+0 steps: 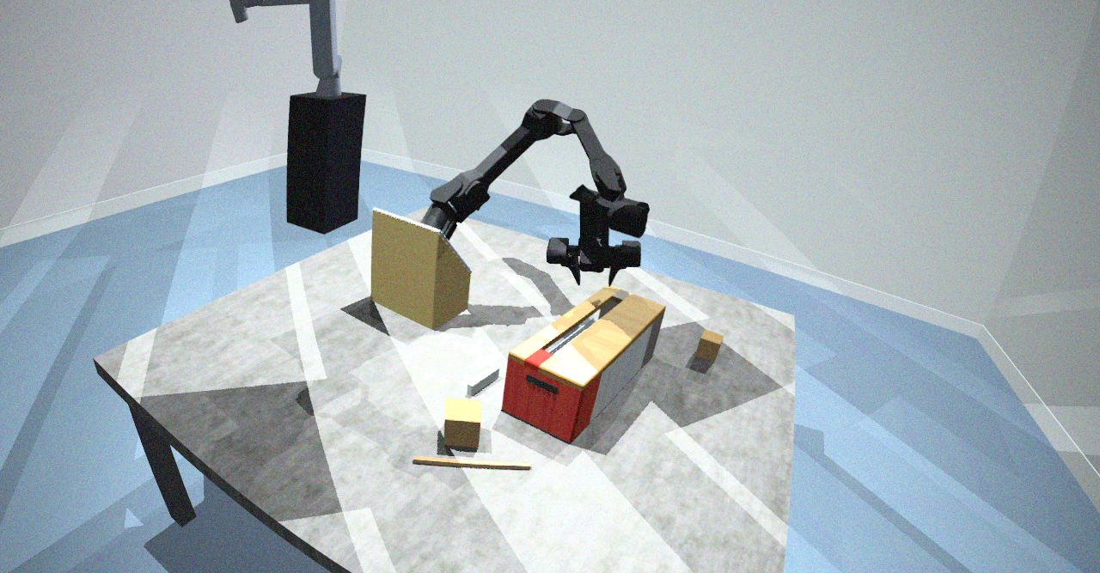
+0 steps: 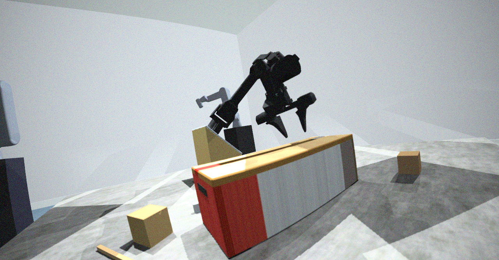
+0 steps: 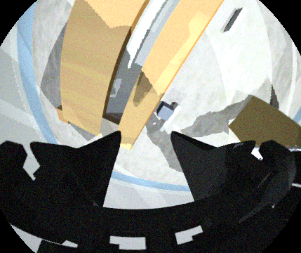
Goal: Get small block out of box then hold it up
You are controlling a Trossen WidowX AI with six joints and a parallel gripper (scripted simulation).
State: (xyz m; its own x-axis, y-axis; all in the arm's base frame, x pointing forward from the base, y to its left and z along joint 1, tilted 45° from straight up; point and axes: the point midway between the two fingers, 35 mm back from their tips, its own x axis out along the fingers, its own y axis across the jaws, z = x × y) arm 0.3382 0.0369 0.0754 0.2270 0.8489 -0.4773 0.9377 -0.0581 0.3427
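Now: gripper tip 40 mm past the dark bluish block, 20 mm to the right of it and 130 mm above it. The rest, counted from my gripper tip: tan cube (90 mm behind, 410 mm to the right, 120 mm below); then long box (10 mm ahead, 130 mm to the right, 90 mm below); then thin wooden stick (40 mm behind, 470 mm to the right, 140 mm below).
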